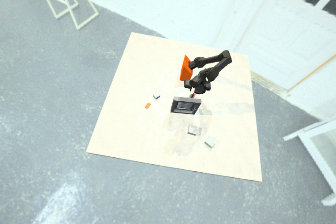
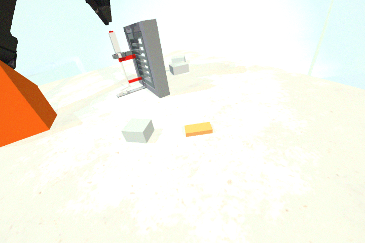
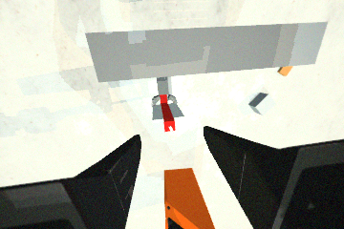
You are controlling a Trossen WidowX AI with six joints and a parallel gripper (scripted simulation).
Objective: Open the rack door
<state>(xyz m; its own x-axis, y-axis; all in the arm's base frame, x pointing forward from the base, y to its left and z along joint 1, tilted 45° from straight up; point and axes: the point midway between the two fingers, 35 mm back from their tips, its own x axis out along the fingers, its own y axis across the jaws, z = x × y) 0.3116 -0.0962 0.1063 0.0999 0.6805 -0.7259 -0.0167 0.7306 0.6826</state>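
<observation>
The pale upright handle lies 1 cm behind my gripper tip and 9 cm below it. From my gripper tip the other things lie so: cube 5 cm behind, 28 cm to the right, 20 cm below; orange block 5 cm ahead, 34 cm to the right, 21 cm below.
</observation>
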